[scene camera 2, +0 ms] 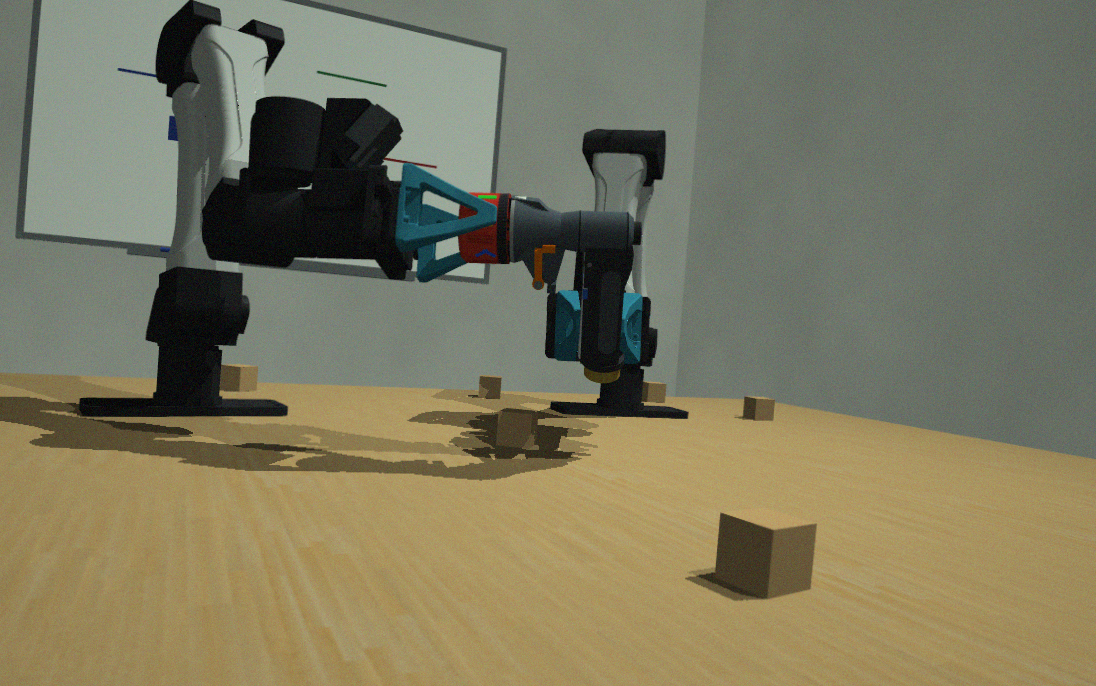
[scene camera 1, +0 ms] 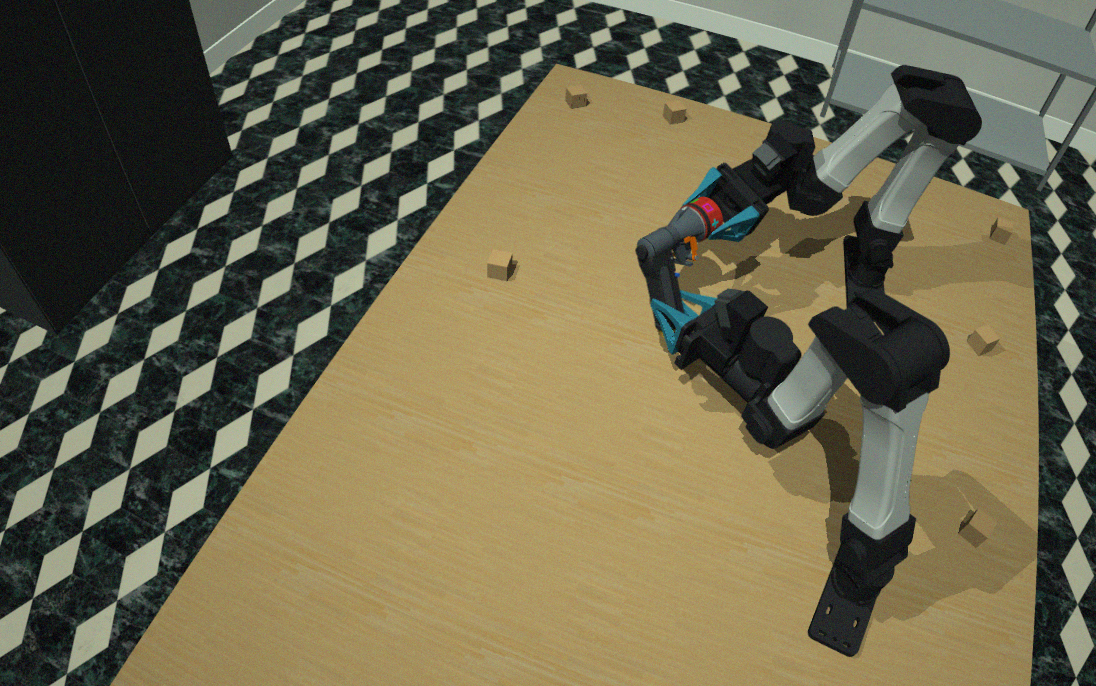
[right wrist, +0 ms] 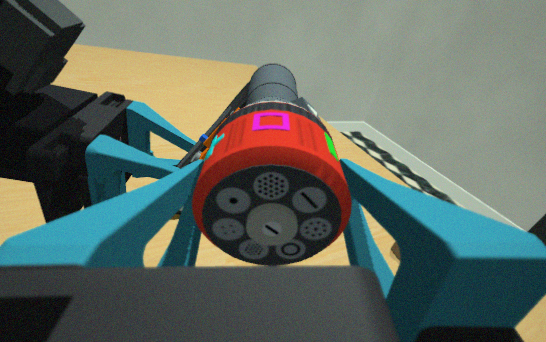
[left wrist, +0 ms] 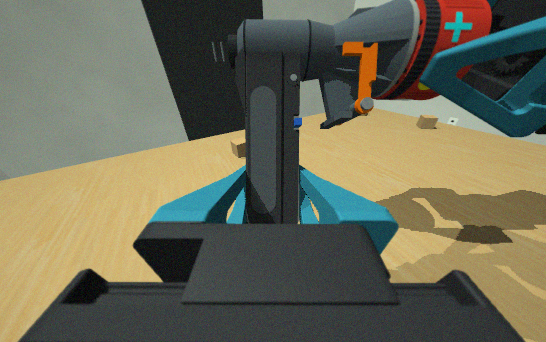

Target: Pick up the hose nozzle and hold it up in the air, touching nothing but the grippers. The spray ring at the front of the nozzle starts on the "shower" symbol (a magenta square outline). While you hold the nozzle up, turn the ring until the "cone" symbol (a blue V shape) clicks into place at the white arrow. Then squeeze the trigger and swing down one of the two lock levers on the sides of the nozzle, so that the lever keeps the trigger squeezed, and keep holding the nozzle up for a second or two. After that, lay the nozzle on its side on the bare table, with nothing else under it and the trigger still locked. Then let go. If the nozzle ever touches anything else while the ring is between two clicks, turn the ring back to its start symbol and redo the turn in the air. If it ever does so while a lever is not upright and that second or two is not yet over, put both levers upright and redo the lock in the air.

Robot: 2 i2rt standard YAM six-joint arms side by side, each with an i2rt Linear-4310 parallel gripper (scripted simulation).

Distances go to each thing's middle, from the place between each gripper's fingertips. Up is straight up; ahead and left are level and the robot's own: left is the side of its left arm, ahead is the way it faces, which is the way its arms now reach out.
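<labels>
The red spray ring [scene camera 1: 711, 214] is where my right hand is, right at it. As for my left gripper [scene camera 2: 600, 325], it is 7 cm below the ring, 11 cm to the left of it and 2 cm past it. Going by its middle, the red spray ring is nearer to my right hand than to my left gripper.
</labels>
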